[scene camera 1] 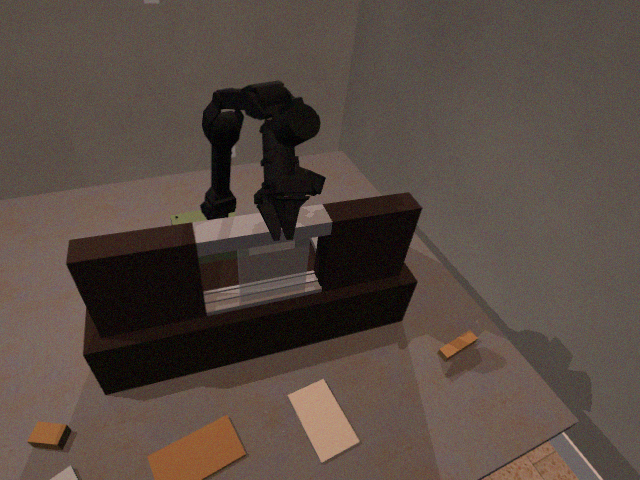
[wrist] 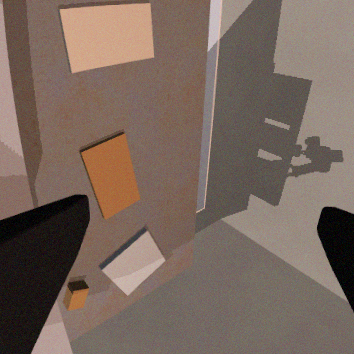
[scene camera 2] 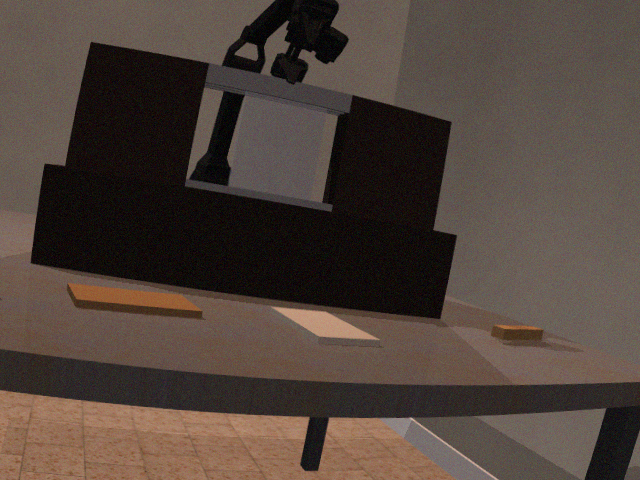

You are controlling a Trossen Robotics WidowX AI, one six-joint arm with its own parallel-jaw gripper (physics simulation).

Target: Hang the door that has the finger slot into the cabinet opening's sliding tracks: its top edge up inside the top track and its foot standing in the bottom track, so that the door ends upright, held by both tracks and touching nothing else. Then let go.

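Places are measured from the arm's base along level axes (x ahead, y left, z up), in metres.
Pixels of known places: gripper, fingertip midpoint: [scene camera 1: 282, 240] [wrist: 205, 213] [scene camera 2: 300, 64].
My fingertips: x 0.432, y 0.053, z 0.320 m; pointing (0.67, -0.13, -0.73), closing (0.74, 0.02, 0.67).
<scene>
For each thing: its top centre in the pictures, then the offset to it from my fingertips.
- bottom track at its top centre: [scene camera 2: 257, 191] [scene camera 1: 263, 290] dx -0.081, dy -0.012, dz -0.224 m
- top track at its top centre: [scene camera 2: 278, 80] [scene camera 1: 264, 222] dx -0.081, dy -0.012, dz -0.021 m
- orange panel at its top centre: [scene camera 2: 132, 297] [wrist: 113, 178] [scene camera 1: 196, 455] dx +0.166, dy -0.217, dz -0.390 m
- cream panel at its top centre: [scene camera 2: 322, 322] [wrist: 112, 35] [scene camera 1: 322, 417] dx +0.174, dy +0.053, dz -0.391 m
- white panel at its top centre: [wrist: 136, 264] dx +0.213, dy -0.492, dz -0.385 m
A grey, see-through door [scene camera 1: 268, 269] [scene camera 2: 279, 144] stands upright in the cabinet opening, right of its middle. Its foot is at the bottom track [scene camera 1: 222, 302] [scene camera 2: 258, 198] and its top goes up behind the front of the top track [scene camera 1: 222, 232] [scene camera 2: 279, 85]. A paler strip shows near its top in scene camera 1; I cannot tell whether this is the finger slot. How its edges sit inside the tracks is hidden. My gripper [scene camera 1: 283, 237] [wrist: 205, 213] is open and empty, up at the top track and tilted toward the front, apart from the door.
Dark cabinet [scene camera 1: 147, 289] [scene camera 2: 134, 118] blocks flank the opening. In front lie an orange panel [scene camera 1: 199, 449] [scene camera 2: 134, 301] [wrist: 111, 176], a cream panel [scene camera 1: 324, 419] [scene camera 2: 328, 325] [wrist: 107, 37], a white panel [wrist: 134, 264] and two small orange blocks, one left [scene camera 1: 49, 434] [wrist: 76, 296], one right [scene camera 1: 458, 345] [scene camera 2: 516, 332].
</scene>
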